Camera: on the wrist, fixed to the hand. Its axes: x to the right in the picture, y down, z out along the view.
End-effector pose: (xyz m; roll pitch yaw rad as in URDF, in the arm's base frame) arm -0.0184 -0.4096 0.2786 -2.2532 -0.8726 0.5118
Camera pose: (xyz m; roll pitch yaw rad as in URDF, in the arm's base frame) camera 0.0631 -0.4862 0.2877 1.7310 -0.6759 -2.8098
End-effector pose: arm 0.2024 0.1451 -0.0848 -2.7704 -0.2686 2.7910
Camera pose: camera 0.2207 0.2476 -0.0430 2.7480 -0.8624 -1.5703
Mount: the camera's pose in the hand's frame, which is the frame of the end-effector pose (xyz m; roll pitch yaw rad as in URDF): 0.0285 0.0827 -0.0703 0.0363 0.5422 -1.5874
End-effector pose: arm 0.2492 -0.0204 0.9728 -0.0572 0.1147 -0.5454
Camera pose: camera 0.3068 0.0365 0.8951 -0.0920 0.4797 -2.1923
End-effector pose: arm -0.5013 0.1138 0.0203 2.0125 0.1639 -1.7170
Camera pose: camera -0.4800 0.0650 0.1191 -2.8916 0.5751 -0.0215
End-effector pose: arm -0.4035 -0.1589 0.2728 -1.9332 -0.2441 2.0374
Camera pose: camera -0.3367 -0.0801 0.2288 1.0184 -1.2570 -0.4861
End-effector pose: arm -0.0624 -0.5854 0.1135 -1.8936 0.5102 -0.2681
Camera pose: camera -0.0895 -0.6743 0.0506 -1.1463 -1.0325 -0.7066
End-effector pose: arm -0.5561 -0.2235 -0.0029 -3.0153 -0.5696 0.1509
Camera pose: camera -0.5503 -0.3146 0.0624 2.4953 -0.5402 2.1373
